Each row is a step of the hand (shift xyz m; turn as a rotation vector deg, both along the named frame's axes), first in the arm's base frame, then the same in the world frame.
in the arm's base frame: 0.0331 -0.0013 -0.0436 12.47 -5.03 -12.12
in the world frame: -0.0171 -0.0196 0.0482 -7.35 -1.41 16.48
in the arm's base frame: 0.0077 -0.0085 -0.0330 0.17 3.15 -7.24
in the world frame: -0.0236 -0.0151 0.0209 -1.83 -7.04 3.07
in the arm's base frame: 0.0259 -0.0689 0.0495 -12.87 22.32 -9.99
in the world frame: -0.0156 0.0872 0.0047 7.31 -25.39 -8.11
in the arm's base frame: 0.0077 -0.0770 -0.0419 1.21 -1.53 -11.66
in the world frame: -0.0807 0.0235 0.0262 -7.67 -6.74 5.96
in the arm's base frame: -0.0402 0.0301 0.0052 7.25 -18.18 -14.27
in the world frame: 0.0143 -0.0281 -0.0394 -20.06 4.14 12.93
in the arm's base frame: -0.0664 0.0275 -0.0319 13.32 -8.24 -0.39
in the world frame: -0.0170 -0.0600 -0.0479 -2.64 9.10 12.48
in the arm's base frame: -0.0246 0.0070 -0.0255 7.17 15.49 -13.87
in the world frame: -0.0168 -0.0297 -0.0120 5.61 -17.63 11.90
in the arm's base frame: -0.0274 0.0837 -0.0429 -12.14 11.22 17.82
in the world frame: 0.0302 -0.0927 -0.0092 15.48 1.42 -18.68
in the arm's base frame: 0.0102 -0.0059 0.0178 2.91 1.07 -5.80
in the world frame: 0.0089 0.0193 0.0021 -1.77 -3.86 5.02
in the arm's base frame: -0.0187 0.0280 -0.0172 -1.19 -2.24 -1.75
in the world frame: 0.0057 -0.0359 -0.0106 -3.06 -0.11 -0.31
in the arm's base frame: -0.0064 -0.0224 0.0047 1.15 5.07 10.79
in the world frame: -0.0160 0.0160 -0.0072 10.51 4.53 -3.54
